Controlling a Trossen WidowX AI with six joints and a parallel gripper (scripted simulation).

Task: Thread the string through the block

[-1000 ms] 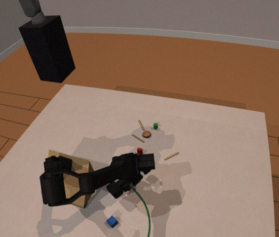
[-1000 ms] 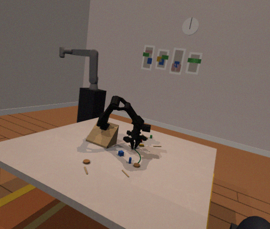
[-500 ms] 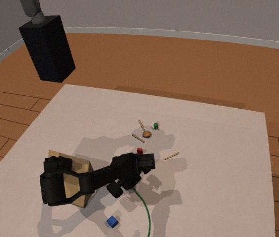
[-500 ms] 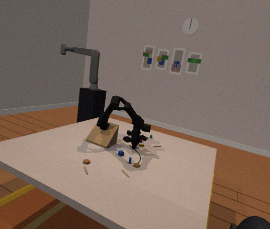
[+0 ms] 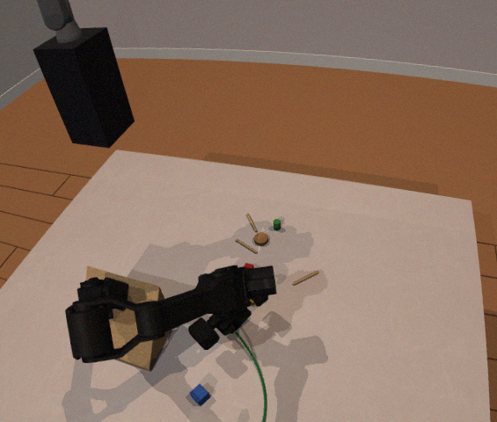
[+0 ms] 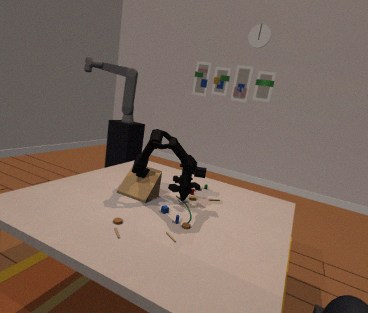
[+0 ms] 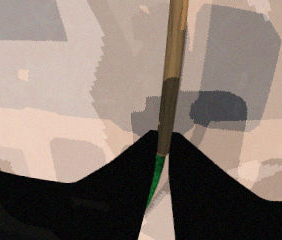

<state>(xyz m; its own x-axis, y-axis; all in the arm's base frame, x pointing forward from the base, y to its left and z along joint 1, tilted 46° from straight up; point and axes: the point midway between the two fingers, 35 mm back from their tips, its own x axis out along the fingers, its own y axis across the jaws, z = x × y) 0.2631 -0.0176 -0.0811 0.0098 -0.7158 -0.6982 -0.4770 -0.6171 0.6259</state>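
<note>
Now: gripper tip 100 mm to the right of the yellow block, 20 mm short of it and 10 mm above it. Also, from my gripper tip: thin wooden stick 10 mm to the left, 10 mm behind; red block 180 mm to the left, 20 mm behind; blue cube 170 mm to the right, 20 mm behind.
</note>
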